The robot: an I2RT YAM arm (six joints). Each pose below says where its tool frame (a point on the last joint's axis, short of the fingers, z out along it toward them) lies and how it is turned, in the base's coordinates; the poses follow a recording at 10 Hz.
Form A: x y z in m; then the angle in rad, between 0 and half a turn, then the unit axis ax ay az.
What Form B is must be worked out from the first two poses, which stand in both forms.
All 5 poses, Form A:
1: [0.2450, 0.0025, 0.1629, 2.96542, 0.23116, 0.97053, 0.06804]
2: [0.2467, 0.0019, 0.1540, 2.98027, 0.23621, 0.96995, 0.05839]
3: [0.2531, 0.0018, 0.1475, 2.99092, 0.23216, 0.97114, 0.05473]
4: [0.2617, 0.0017, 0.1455, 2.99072, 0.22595, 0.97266, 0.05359]
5: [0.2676, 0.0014, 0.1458, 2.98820, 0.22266, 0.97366, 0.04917]
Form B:
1:
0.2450, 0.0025, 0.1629
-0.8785, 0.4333, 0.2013
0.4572, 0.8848, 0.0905
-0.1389, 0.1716, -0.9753

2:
0.2467, 0.0019, 0.1540
-0.8762, 0.4459, 0.1832
0.4646, 0.8824, 0.0746
-0.1284, 0.1505, -0.9802

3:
0.2531, 0.0018, 0.1475
-0.8815, 0.4401, 0.1710
0.4566, 0.8869, 0.0709
-0.1205, 0.1405, -0.9827

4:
0.2617, 0.0017, 0.1455
-0.8871, 0.4290, 0.1703
0.4451, 0.8928, 0.0697
-0.1221, 0.1376, -0.9829

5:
0.2676, 0.0014, 0.1458
-0.8897, 0.4235, 0.1705
0.4386, 0.8966, 0.0612
-0.1270, 0.1292, -0.9835

